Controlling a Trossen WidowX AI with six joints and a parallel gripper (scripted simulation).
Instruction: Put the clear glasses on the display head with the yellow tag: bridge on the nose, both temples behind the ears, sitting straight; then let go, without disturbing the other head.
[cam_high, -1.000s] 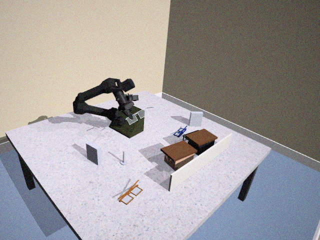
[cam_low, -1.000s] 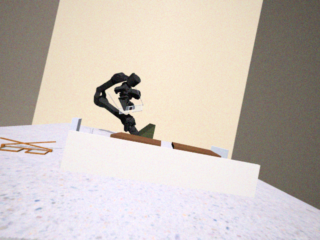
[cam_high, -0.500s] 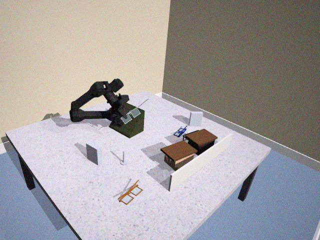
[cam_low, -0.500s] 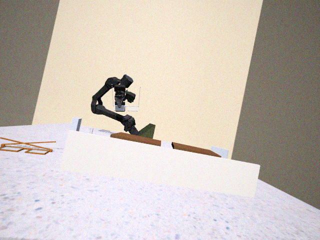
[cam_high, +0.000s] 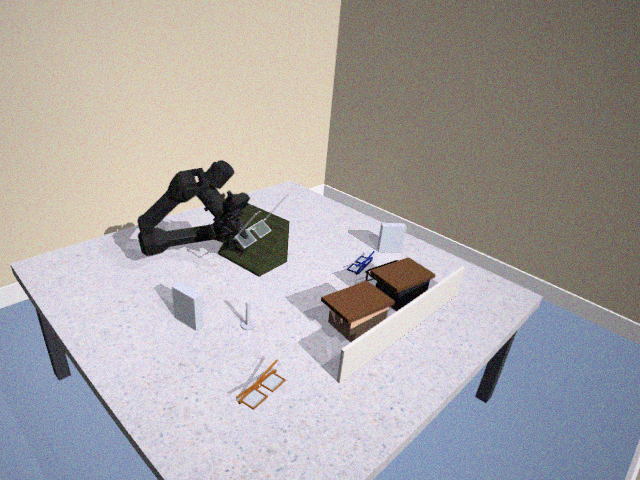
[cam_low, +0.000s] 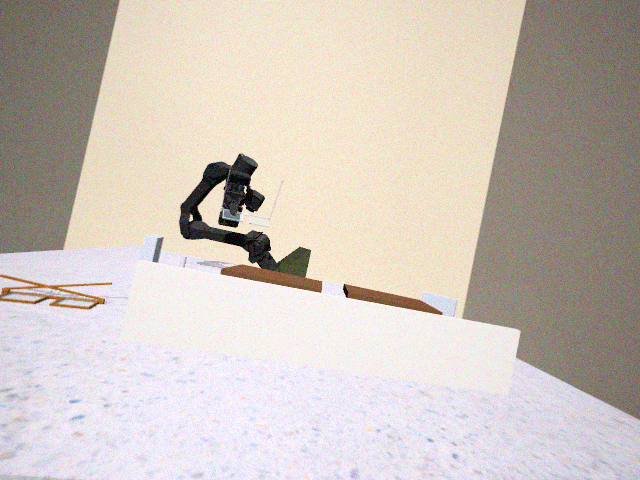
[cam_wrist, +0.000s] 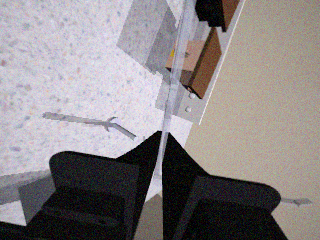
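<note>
Right now my gripper tip is 27 cm short of the skin-coloured head, 18 cm to the right of it and 16 cm above it. From my gripper tip the other things lie so: metal stand post 19 cm below, 11 cm ahead, 7 cm to the right; white wall 40 cm ahead, 29 cm to the left, 16 cm below; dark head 40 cm to the left, 25 cm ahead, 16 cm below.
</note>
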